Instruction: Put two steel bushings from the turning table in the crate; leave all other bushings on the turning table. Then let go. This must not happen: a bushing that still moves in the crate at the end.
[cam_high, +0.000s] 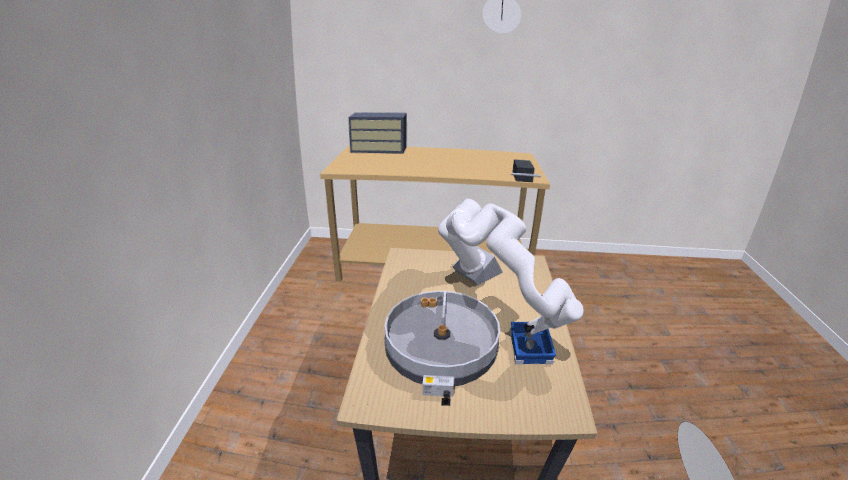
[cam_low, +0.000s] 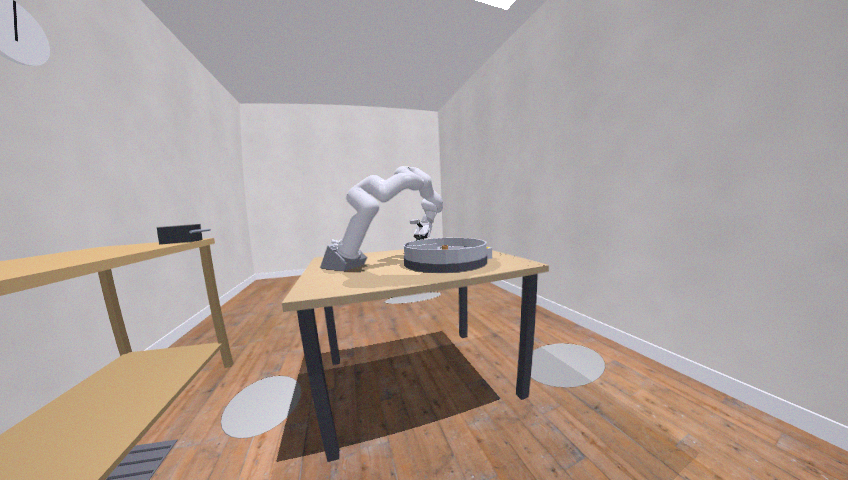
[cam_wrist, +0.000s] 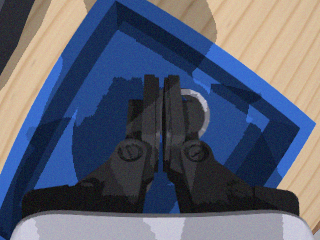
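The blue crate lies 4 cm below my hand and 4 cm ahead of it. From my hand the other things lie so: grey round turning table (34 cm to the right, 2 cm behind, 1 cm below).
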